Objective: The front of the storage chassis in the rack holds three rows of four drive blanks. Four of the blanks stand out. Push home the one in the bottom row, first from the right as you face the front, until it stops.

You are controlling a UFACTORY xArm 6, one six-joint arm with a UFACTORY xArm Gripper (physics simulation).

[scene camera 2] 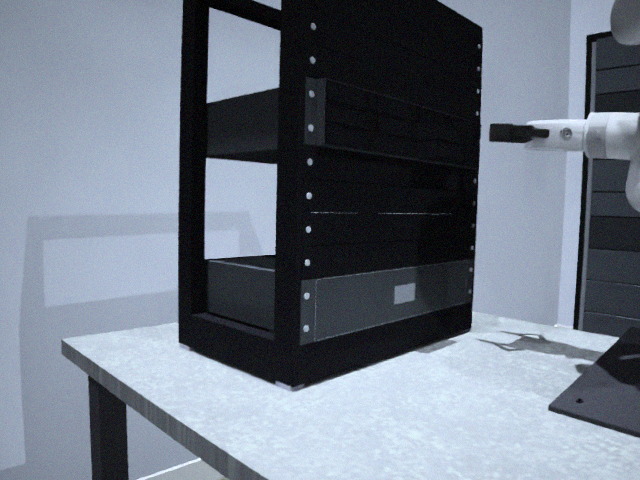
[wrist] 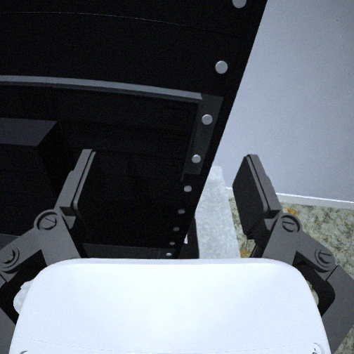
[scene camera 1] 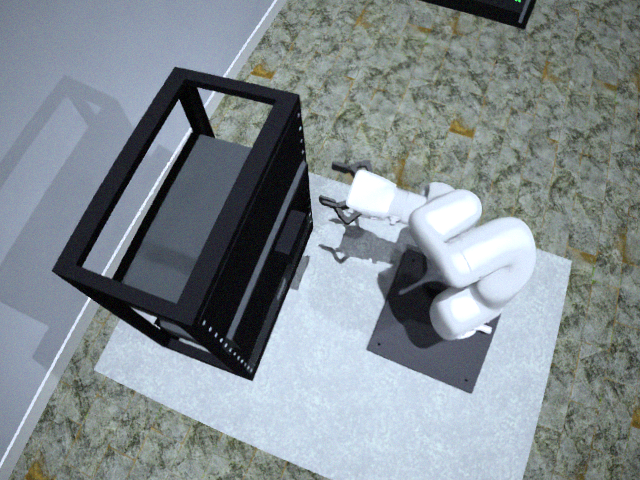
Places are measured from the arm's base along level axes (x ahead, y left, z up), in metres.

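Pixels of known places: gripper, fingertip midpoint: [scene camera 2: 501, 133] [scene camera 1: 325, 181].
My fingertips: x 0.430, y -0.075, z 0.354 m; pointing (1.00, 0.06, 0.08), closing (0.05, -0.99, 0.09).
Note:
Ahead of a thing's pixels: the offset from my fingertips to its middle. "spot": to the spot under its first point. Level surfaces: height alone.
The storage chassis @(spot: 0.041 m ahead, 0.289 m left, 0.025 m up) [scene camera 1: 255, 279] [scene camera 2: 392, 121] [wrist: 204, 137] is dark and sits across the front of the black rack [scene camera 1: 129, 170] [scene camera 2: 293, 217] [wrist: 235, 45]. A dark block @(spot: 0.023 m ahead, 0.149 m left, 0.005 m down) [scene camera 1: 291, 232] [wrist: 25, 132] stands out from its front, left of the gripper's left finger in the wrist view. Faint outlines of blanks show near the chassis's right end between the fingers; I cannot tell which is the bottom-right blank or how far it stands out. My gripper [scene camera 1: 333, 183] [scene camera 2: 498, 132] [wrist: 170, 167] is open and empty, in front of the rack's right end, apart from it.
A grey unit [scene camera 2: 356, 304] with a pale label sits at the bottom of the rack. The rack stands on a pale table @(0.394 m down) [scene camera 1: 330, 392] [scene camera 2: 413, 408]. The arm's dark base plate [scene camera 1: 423, 356] [scene camera 2: 604, 403] lies before it. A wall [wrist: 310, 100] is behind, right of the rack in the wrist view.

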